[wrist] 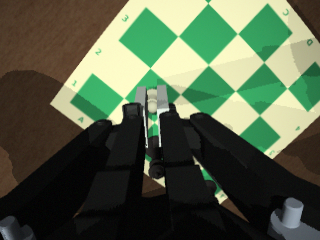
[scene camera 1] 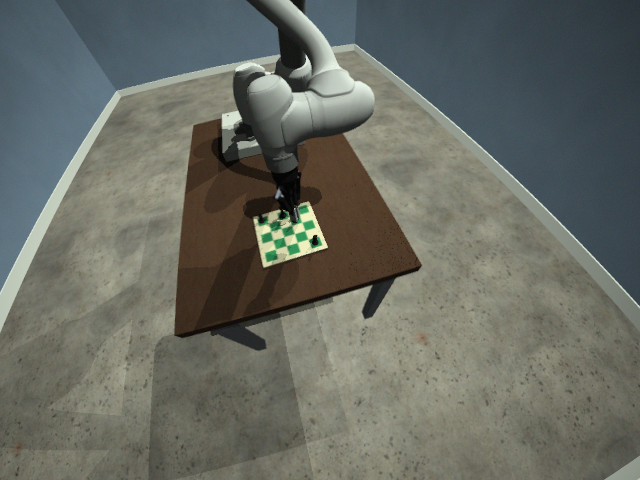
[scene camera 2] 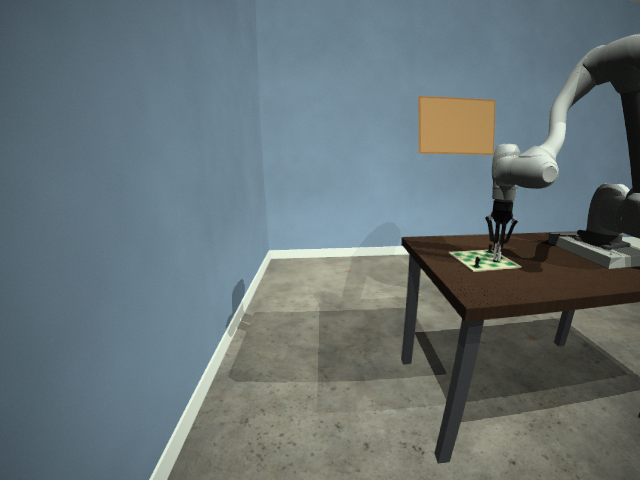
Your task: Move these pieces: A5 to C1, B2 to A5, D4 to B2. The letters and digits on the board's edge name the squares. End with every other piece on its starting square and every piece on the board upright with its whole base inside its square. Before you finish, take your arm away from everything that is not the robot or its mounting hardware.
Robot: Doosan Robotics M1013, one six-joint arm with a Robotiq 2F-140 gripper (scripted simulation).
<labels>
My gripper shows in the wrist view, in scene camera 1 and in scene camera 2 (496, 258). One and the same spot on my gripper: (scene camera 1: 289, 202) is (wrist: 185, 135).
</labels>
